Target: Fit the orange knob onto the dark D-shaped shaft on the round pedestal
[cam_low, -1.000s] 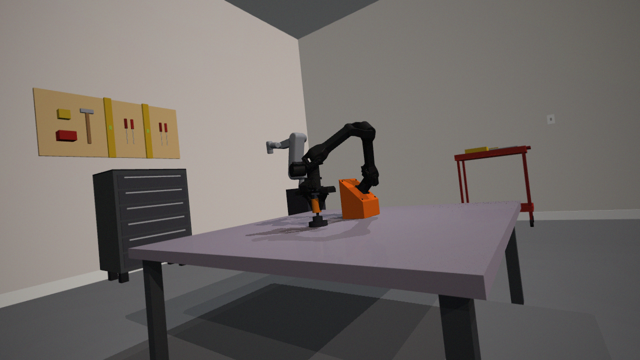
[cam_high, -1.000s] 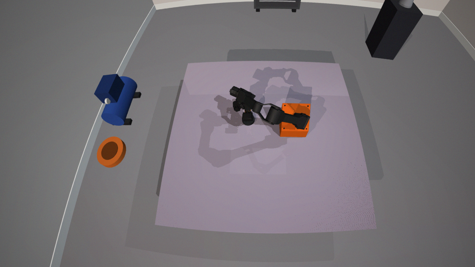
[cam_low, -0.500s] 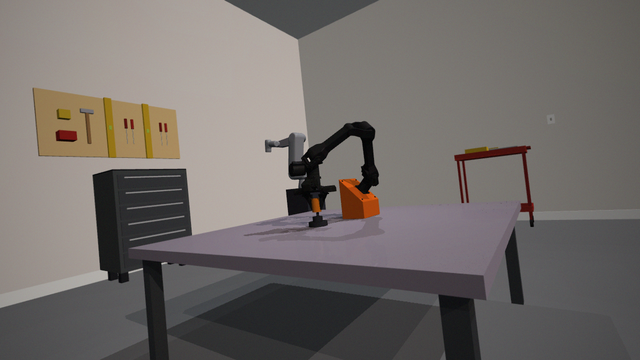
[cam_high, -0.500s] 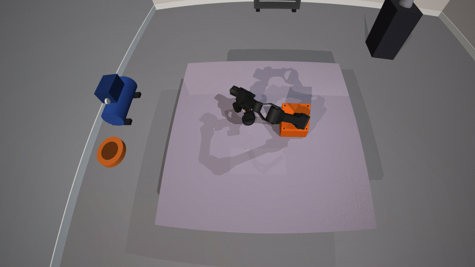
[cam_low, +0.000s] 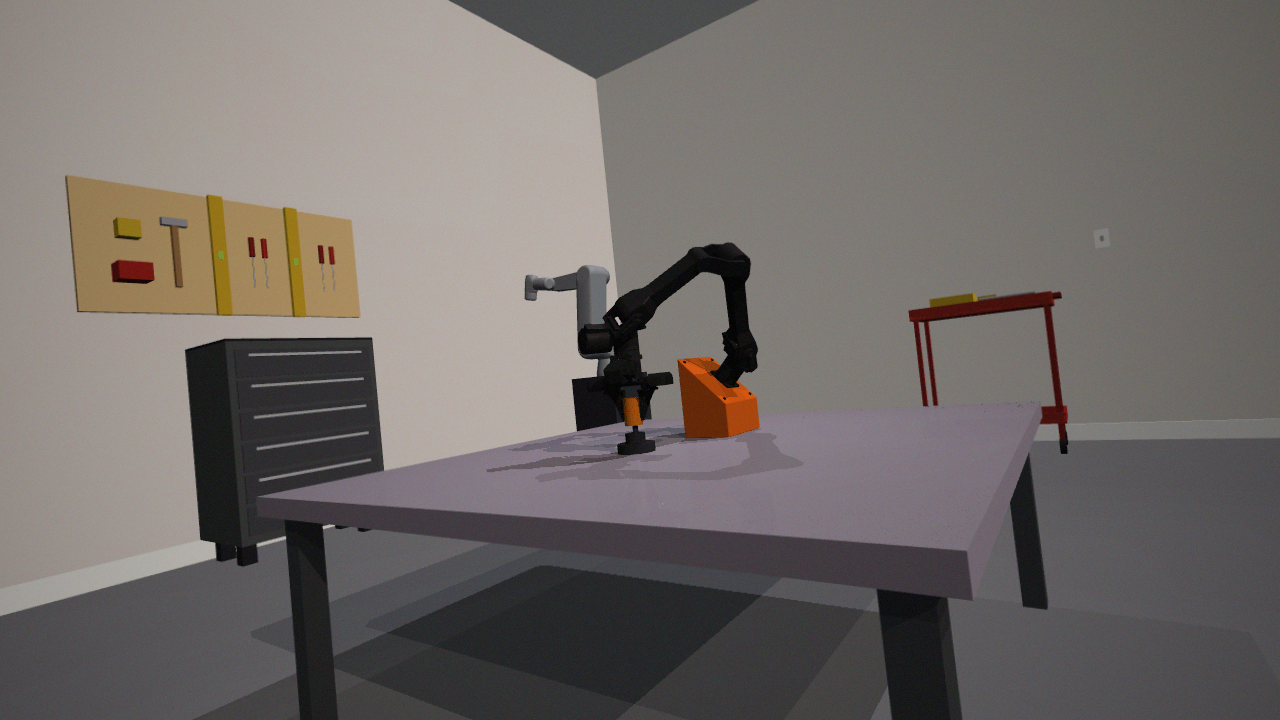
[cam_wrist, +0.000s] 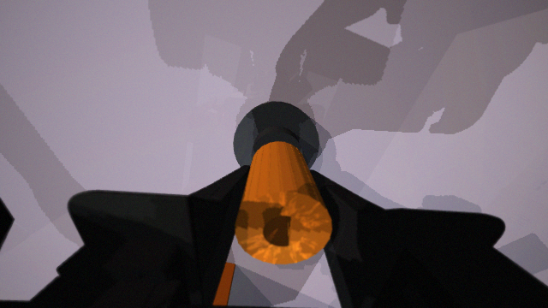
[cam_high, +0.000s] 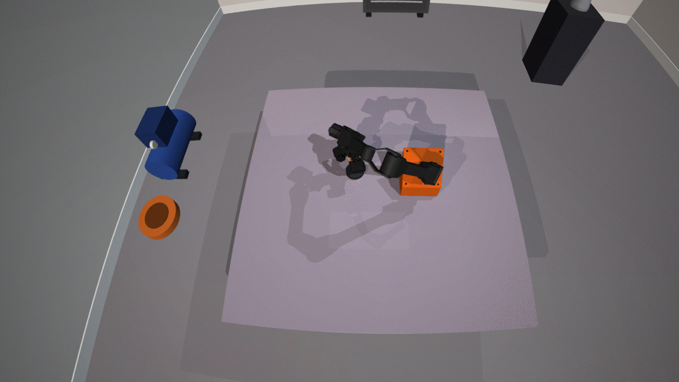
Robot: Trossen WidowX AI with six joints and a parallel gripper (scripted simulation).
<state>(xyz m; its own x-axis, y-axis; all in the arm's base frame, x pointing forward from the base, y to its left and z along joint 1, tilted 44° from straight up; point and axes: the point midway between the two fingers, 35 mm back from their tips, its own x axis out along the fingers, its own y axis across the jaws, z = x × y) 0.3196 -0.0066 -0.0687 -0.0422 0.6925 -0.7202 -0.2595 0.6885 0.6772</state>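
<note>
Now: gripper tip 2 cm below the orange knob. From my gripper tip the other things lie so: short shaft (4 cm below).
</note>
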